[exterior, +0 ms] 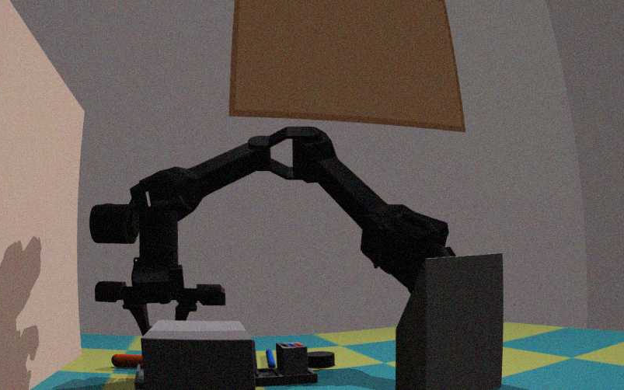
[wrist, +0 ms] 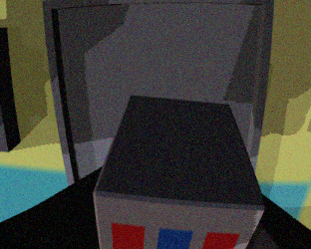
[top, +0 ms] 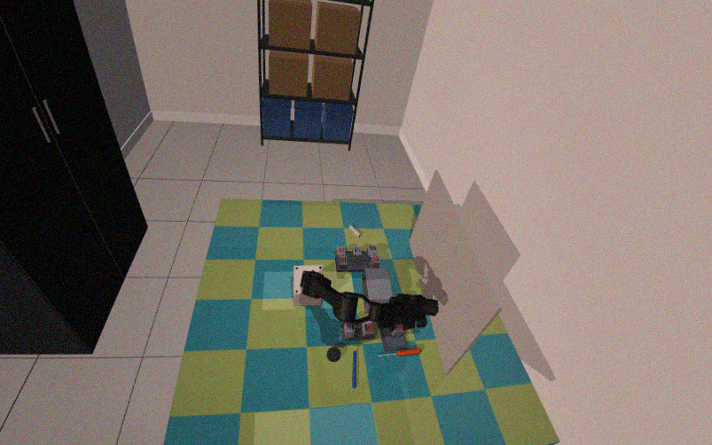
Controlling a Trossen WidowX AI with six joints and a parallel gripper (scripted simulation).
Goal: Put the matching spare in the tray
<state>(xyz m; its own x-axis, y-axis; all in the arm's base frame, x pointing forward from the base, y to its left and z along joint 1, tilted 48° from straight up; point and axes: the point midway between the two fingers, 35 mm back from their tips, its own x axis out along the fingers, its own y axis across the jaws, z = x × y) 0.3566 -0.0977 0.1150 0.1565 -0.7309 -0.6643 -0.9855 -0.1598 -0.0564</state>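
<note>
Right now the dark tray is 40 mm below my gripper tip and 10 mm behind it. Round my gripper tip: blue pen (160 mm behind, 150 mm to the right, 30 mm below); then grey box (190 mm to the left, 70 mm behind, 10 mm above); then black disc (240 mm behind, 100 mm to the right, 30 mm below).
</note>
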